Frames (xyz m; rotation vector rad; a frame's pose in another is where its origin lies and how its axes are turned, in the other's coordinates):
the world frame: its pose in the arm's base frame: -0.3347 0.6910 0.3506 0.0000 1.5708 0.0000
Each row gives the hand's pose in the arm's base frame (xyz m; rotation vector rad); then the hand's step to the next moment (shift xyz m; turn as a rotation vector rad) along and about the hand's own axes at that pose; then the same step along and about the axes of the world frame.
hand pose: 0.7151 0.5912 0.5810 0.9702 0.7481 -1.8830
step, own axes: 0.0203 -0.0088 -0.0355 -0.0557 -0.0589 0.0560
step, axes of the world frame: 0.0345 0.0235 -0.0027 -0.0831 0.0054 -0.0527
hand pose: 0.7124 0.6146 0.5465 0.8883 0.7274 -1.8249
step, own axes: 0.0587 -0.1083 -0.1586 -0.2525 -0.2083 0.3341
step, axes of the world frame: 0.1263 0.1367 -0.0755 -0.4155 -0.0609 -0.2059
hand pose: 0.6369 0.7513 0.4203 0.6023 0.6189 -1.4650
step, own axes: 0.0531 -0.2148 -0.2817 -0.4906 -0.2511 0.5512
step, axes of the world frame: 0.2365 0.1567 -0.2187 -0.7375 -0.0462 -0.2481
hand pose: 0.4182 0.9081 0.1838 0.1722 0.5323 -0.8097
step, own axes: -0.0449 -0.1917 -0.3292 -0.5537 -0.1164 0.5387
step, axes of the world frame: 0.2484 0.0111 -0.2920 -0.7521 0.0908 -0.1907
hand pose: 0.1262 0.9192 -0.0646 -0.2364 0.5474 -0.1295
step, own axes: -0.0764 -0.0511 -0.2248 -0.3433 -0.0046 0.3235
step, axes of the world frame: 0.1348 -0.0774 -0.1866 -0.4403 0.1195 -0.1198
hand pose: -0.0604 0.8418 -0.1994 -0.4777 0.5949 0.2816
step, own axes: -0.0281 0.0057 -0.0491 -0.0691 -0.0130 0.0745
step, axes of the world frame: 0.0208 -0.0233 -0.0475 -0.0996 0.0185 -0.0151
